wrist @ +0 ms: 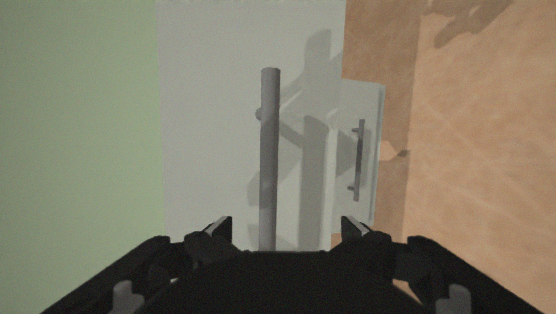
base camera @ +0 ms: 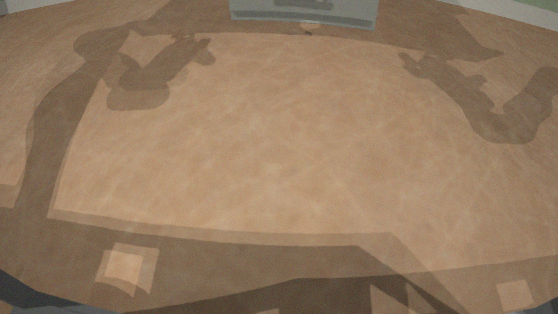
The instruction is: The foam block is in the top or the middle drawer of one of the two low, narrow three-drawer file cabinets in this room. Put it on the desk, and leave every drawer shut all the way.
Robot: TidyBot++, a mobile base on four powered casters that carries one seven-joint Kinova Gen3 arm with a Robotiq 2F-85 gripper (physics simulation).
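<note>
A light grey file cabinet shows its front in the wrist view. Its large upper drawer front (wrist: 210,125) fills the middle and stands out nearer than the lower drawer front (wrist: 345,215). A long grey bar handle (wrist: 270,150) on the near front runs up the picture, its lower end hidden behind my gripper (wrist: 286,227). A smaller handle (wrist: 359,160) is on the lower front. My gripper is open and empty, with the near handle lined up between its two fingers. The cabinet's bottom part (base camera: 302,22) shows at the top of the base view. The foam block and the desk do not show.
A green wall (wrist: 75,125) is at the left of the wrist view. The brown floor (base camera: 280,140) (wrist: 480,150) carries shadows of the arm. A pale baseboard (base camera: 505,17) runs along the wall at the back right.
</note>
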